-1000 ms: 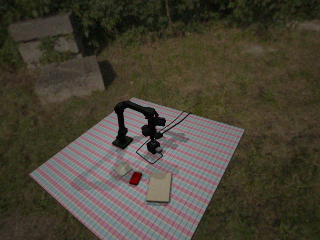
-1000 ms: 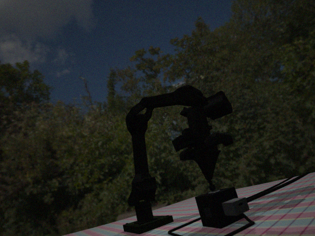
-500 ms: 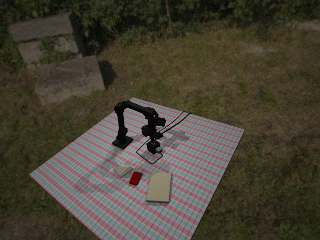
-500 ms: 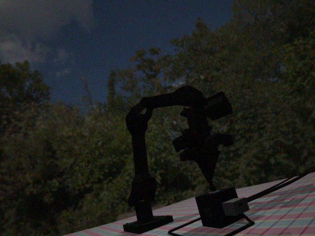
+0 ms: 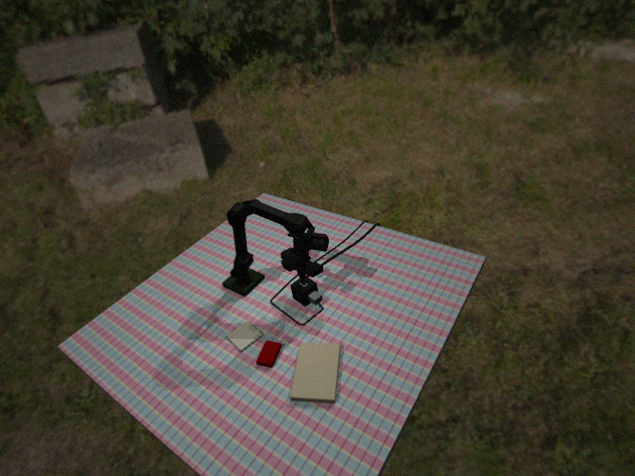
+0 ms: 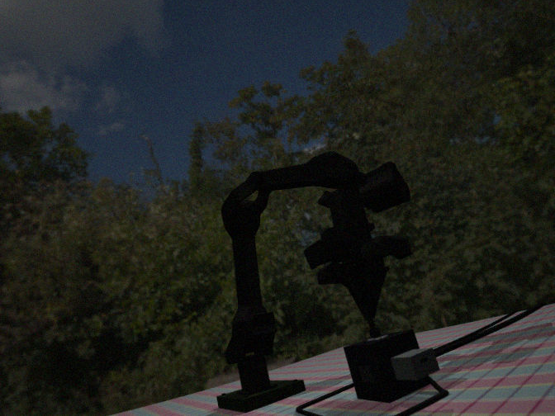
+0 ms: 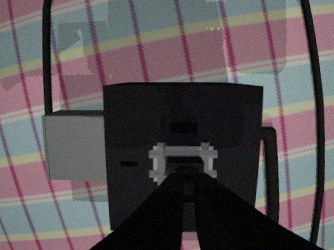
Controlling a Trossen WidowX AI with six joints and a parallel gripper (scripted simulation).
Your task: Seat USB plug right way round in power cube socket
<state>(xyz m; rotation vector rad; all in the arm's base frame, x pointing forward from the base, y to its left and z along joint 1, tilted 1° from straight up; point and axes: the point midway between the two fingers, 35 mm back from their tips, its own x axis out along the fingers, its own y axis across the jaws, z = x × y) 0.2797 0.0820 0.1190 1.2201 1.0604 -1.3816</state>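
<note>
My gripper tip is 2 cm above the dark USB plug. Also, from my gripper tip: red block 7 cm ahead, 29 cm to the right, 10 cm below; then beige board 25 cm ahead, 26 cm to the right, 10 cm below.
</note>
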